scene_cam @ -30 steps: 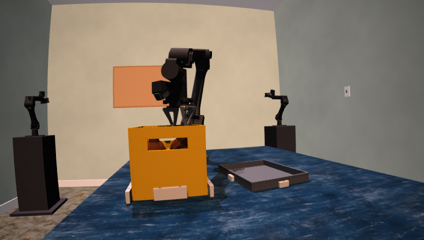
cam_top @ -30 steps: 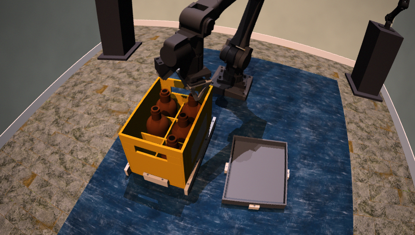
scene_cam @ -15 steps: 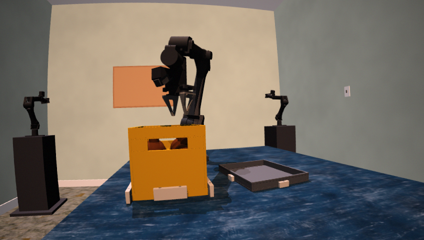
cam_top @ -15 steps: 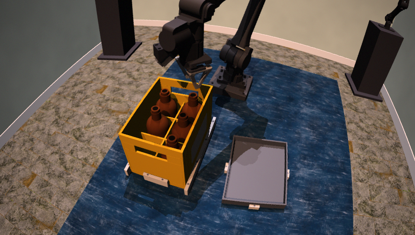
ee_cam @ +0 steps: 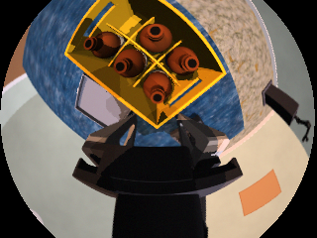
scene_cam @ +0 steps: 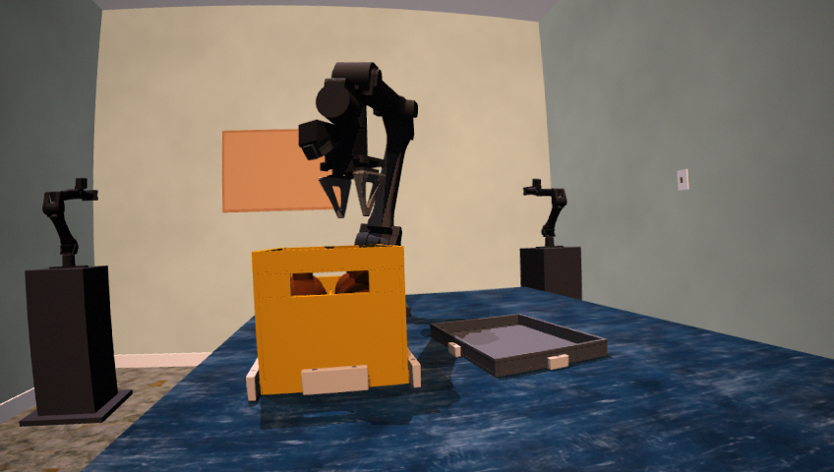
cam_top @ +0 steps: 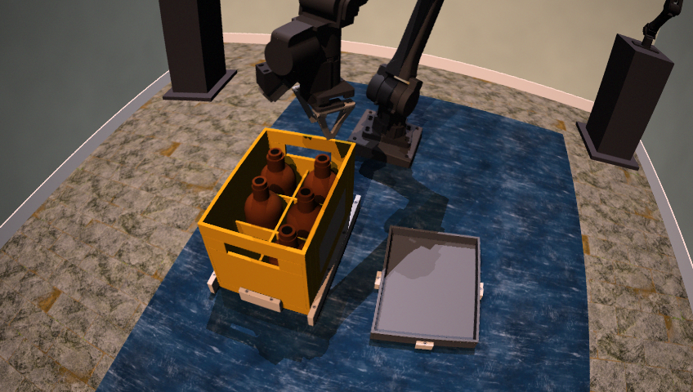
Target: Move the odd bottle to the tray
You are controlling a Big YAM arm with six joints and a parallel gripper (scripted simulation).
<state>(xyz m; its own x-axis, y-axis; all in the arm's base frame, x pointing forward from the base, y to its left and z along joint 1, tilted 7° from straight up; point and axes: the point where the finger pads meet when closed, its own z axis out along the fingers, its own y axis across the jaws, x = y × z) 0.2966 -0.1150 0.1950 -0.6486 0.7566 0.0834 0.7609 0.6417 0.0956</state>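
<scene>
My hand is 9 cm short of the orange crate, 5 cm to the left of it and 15 cm above it. Also, from my hand: dark grey tray (13 cm ahead, 23 cm to the left, 22 cm below).
</scene>
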